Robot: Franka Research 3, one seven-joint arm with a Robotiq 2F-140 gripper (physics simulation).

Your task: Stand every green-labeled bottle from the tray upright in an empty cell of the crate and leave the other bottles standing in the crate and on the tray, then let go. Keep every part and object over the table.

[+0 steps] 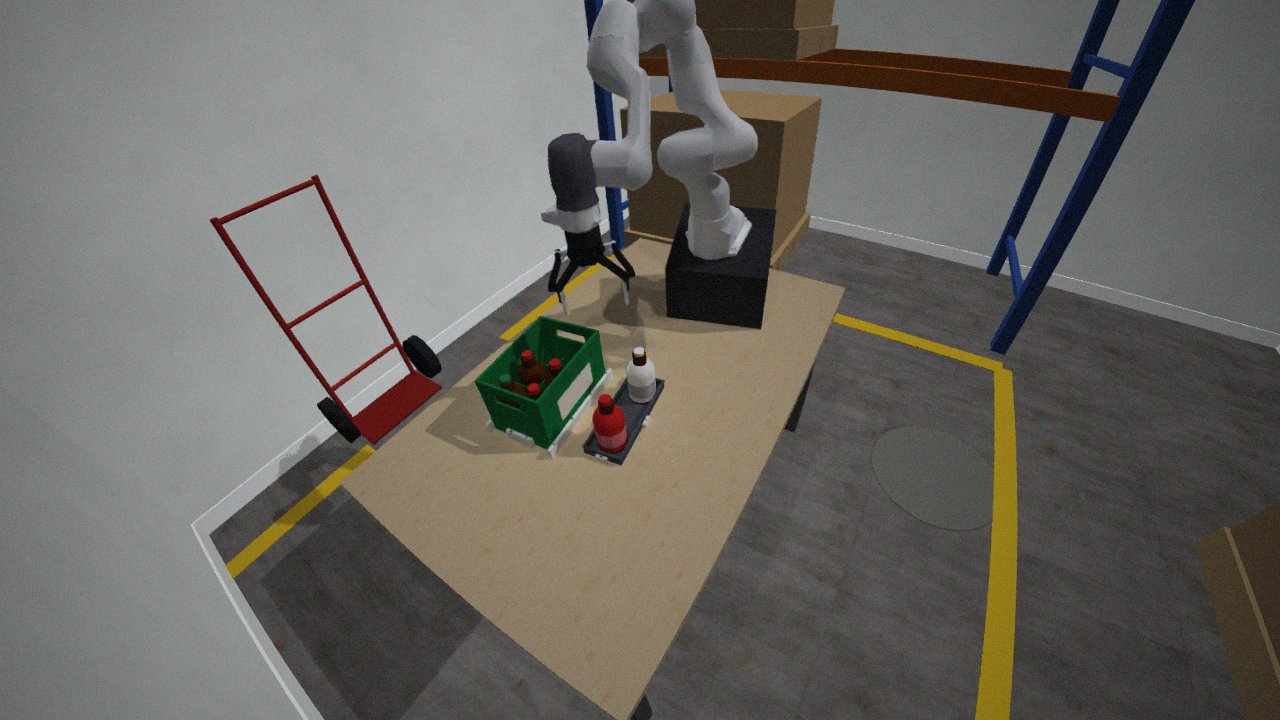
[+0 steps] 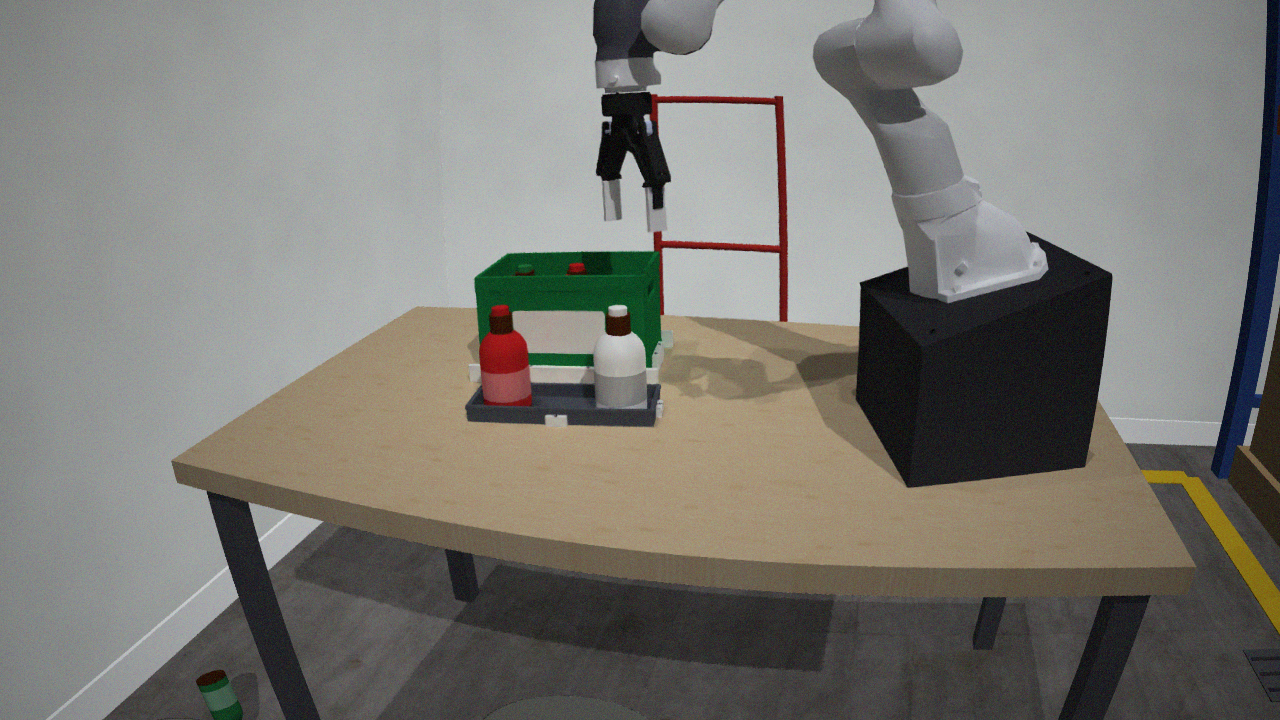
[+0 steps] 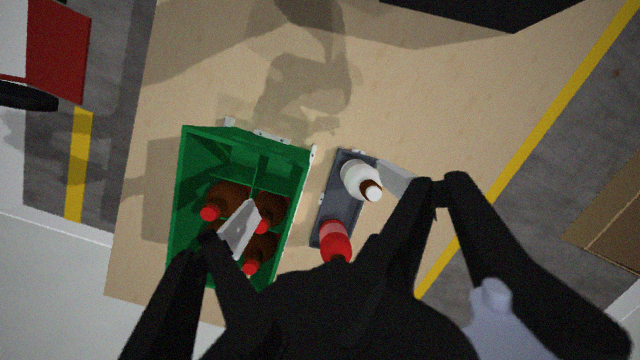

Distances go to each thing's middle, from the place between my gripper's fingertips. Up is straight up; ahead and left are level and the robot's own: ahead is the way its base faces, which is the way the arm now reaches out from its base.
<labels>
Right now the white bottle (image 2: 620, 377) is 170 mm below my hand, 110 mm to the left of it and 20 mm behind it. The rest, counted from my hand: red bottle (image 2: 504, 364) 170 mm below, 160 mm to the left, 140 mm ahead.
</labels>
